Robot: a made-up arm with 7 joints.
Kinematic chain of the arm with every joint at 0, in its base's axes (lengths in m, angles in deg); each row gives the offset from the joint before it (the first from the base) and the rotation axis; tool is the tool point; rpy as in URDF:
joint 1: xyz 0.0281 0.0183 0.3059 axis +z
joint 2: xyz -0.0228 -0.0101 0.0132 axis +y
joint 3: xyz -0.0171 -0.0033 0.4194 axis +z
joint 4: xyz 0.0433 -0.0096 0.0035 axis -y
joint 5: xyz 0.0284 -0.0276 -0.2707 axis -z
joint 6: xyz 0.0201 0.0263 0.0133 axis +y
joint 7: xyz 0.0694 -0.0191 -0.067 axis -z
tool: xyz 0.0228 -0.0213 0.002 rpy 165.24 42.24 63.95
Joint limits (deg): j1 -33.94..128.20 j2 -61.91..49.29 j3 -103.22..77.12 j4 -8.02..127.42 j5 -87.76..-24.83 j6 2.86..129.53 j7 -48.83..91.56
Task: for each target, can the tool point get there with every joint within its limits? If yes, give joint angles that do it. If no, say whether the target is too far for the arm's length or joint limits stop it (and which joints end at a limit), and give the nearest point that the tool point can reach.
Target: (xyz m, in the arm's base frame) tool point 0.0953 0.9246 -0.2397
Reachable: no: too far | nearest point 0.0680 0.5564 0.2671 | short by 0.627 m
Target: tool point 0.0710 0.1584 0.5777
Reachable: yes | joints 64.92 -27.72 11.55 30.40 -45.79 39.36 28.43
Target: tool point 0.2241 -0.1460 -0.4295
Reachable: no: joint limits stop it (at a limit: joint 1, joint 2, joint 5) | nearest point 0.2597 -0.1605 0.1948 | short by 0.625 m
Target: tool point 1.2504 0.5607 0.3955
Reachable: no: too far | nearest point 0.6592 0.2984 0.5091 | short by 0.657 m
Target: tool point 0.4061 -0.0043 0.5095
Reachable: yes | joints 6.97 19.25 5.68 68.27 -37.53 101.44 72.74
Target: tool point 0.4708 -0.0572 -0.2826
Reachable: no: joint limits stop it (at a limit: joint 2, joint 5) | nearest point 0.3967 -0.0446 0.1986 | short by 0.487 m
